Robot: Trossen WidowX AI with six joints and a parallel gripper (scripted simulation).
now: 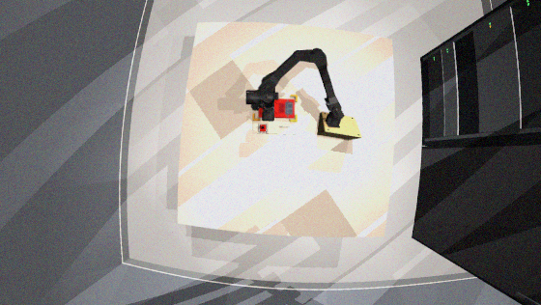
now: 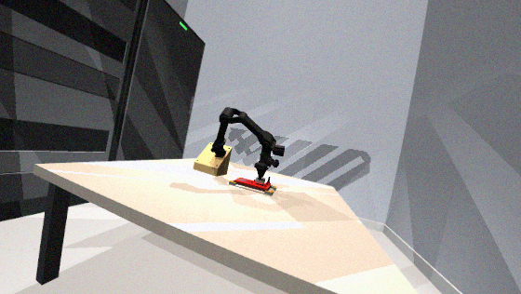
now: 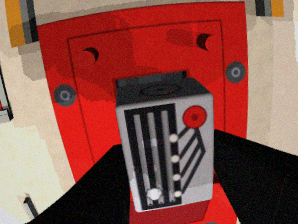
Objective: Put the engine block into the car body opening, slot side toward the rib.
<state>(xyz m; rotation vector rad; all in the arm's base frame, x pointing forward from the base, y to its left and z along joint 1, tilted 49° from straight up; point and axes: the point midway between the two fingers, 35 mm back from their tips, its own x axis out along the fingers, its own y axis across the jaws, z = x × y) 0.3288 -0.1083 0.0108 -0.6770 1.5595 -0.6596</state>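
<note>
Right now the engine block is 1 cm below my gripper tip.
</note>
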